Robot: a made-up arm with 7 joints. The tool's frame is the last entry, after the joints.
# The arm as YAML. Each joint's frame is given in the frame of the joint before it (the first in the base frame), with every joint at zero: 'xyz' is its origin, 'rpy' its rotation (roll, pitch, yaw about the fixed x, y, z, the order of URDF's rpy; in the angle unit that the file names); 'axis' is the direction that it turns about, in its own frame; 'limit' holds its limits. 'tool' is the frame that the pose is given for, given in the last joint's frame.
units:
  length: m
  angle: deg
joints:
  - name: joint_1
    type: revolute
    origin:
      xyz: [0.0, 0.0, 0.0]
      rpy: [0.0, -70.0, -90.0]
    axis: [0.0, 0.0, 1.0]
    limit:
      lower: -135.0
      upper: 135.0
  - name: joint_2
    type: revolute
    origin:
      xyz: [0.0, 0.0, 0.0]
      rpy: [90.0, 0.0, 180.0]
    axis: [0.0, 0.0, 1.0]
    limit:
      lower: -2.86
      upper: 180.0
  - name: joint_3
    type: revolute
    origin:
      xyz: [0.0, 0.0, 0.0]
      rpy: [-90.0, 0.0, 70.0]
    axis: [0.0, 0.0, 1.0]
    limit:
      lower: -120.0
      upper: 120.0
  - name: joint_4
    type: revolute
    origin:
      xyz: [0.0, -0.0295, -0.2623]
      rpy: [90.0, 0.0, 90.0]
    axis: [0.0, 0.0, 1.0]
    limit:
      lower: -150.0
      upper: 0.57
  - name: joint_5
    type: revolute
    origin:
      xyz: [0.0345, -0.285, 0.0]
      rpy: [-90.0, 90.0, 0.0]
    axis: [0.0, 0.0, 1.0]
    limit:
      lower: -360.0
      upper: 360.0
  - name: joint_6
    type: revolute
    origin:
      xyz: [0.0, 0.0, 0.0]
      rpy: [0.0, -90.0, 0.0]
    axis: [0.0, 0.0, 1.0]
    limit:
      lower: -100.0
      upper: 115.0
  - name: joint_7
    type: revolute
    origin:
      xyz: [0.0, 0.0, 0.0]
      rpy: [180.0, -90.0, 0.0]
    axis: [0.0, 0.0, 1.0]
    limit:
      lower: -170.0
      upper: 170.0
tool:
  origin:
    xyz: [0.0, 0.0, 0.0]
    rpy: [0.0, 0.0, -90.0]
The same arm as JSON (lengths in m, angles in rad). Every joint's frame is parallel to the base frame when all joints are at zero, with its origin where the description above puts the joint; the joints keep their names.
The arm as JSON. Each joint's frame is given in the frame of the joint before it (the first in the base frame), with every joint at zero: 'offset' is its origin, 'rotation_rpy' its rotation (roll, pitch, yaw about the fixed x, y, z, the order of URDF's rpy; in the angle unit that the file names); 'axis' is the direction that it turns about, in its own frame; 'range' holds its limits. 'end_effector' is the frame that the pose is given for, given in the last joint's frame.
{
  "length_unit": "m",
  "angle_unit": "rad",
  "chain": [
    {
      "id": "joint_1",
      "offset": [
        0.0,
        0.0,
        0.0
      ],
      "rotation_rpy": [
        0.0,
        0.0,
        0.0
      ],
      "axis": [
        0.0,
        0.9397,
        0.342
      ],
      "range": [
        -2.3562,
        2.3562
      ]
    },
    {
      "id": "joint_2",
      "offset": [
        0.0,
        0.0,
        0.0
      ],
      "rotation_rpy": [
        0.0,
        0.0,
        0.0
      ],
      "axis": [
        1.0,
        0.0,
        0.0
      ],
      "range": [
        -0.0499,
        3.1416
      ]
    },
    {
      "id": "joint_3",
      "offset": [
        0.0,
        0.0,
        0.0
      ],
      "rotation_rpy": [
        0.0,
        0.0,
        0.0
      ],
      "axis": [
        0.0,
        0.0,
        1.0
      ],
      "range": [
        -2.0944,
        2.0944
      ]
    },
    {
      "id": "joint_4",
      "offset": [
        0.0295,
        0.0,
        -0.2623
      ],
      "rotation_rpy": [
        0.0,
        0.0,
        0.0
      ],
      "axis": [
        0.0,
        1.0,
        0.0
      ],
      "range": [
        -2.618,
        0.0099
      ]
    },
    {
      "id": "joint_5",
      "offset": [
        -0.0345,
        0.0,
        -0.285
      ],
      "rotation_rpy": [
        0.0,
        0.0,
        0.0
      ],
      "axis": [
        0.0,
        0.0,
        1.0
      ],
      "range": [
        -6.2832,
        6.2832
      ]
    },
    {
      "id": "joint_6",
      "offset": [
        0.0,
        0.0,
        0.0
      ],
      "rotation_rpy": [
        0.0,
        0.0,
        0.0
      ],
      "axis": [
        0.0,
        1.0,
        0.0
      ],
      "range": [
        -1.7453,
        2.0071
      ]
    },
    {
      "id": "joint_7",
      "offset": [
        0.0,
        0.0,
        0.0
      ],
      "rotation_rpy": [
        0.0,
        0.0,
        0.0
      ],
      "axis": [
        0.0,
        0.0,
        1.0
      ],
      "range": [
        -2.9671,
        2.9671
      ]
    }
  ],
  "end_effector": {
    "offset": [
      0.0,
      0.0,
      0.0
    ],
    "rotation_rpy": [
      0.0,
      0.0,
      0.0
    ]
  }
}

